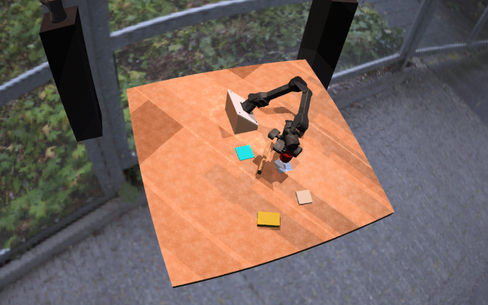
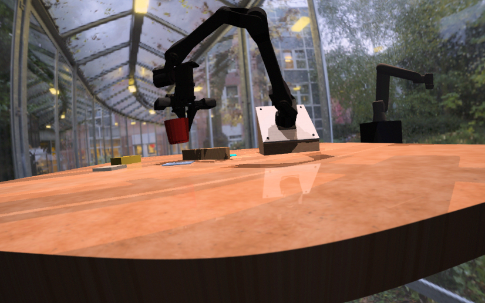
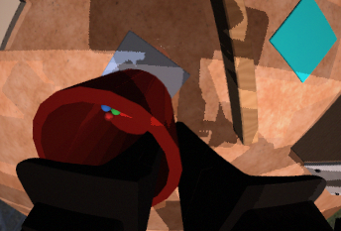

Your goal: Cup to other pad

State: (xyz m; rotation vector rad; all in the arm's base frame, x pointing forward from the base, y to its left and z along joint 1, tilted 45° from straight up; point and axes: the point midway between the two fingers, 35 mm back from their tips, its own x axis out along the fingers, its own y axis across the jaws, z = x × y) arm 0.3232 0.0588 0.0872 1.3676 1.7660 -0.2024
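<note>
The teal pad lies 160 mm to the right of my gripper tip, 100 mm below it and 100 mm behind it. Also, from my gripper tip: red cup: 30 mm ahead, 20 mm to the left; then wooden bar: 90 mm below, 70 mm to the right, 30 mm behind; then pale blue pad: 100 mm below, 30 mm ahead, 20 mm to the left.
</note>
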